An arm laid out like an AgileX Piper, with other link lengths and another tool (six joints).
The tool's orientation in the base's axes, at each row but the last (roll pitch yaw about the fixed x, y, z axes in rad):
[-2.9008 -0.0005 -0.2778]
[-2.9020 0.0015 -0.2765]
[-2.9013 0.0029 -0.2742]
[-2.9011 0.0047 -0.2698]
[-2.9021 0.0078 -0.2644]
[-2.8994 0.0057 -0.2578]
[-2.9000 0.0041 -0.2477]
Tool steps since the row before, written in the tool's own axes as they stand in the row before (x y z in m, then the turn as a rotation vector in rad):
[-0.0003 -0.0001 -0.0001 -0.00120 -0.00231 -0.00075]
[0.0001 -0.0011 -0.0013 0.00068 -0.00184 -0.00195]
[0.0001 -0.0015 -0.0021 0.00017 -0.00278 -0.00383]
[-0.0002 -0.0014 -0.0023 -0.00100 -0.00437 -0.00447]
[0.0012 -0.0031 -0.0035 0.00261 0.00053 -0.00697]
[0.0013 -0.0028 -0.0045 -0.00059 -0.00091 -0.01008]
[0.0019 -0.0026 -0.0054 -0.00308 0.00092 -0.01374]
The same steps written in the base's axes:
[-0.0003 0.0002 0.0001 -0.00059 0.00231 0.00128]
[0.0003 0.0007 0.0015 0.00102 0.00109 0.00233]
[0.0004 0.0009 0.0024 0.00066 0.00167 0.00438]
[0.0000 0.0008 0.0026 -0.00009 0.00332 0.00539]
[0.0018 0.0018 0.0041 0.00200 -0.00279 0.00662]
[0.0017 0.0012 0.0050 -0.00091 -0.00135 0.01001]
[0.0022 0.0007 0.0059 -0.00396 -0.00331 0.01313]

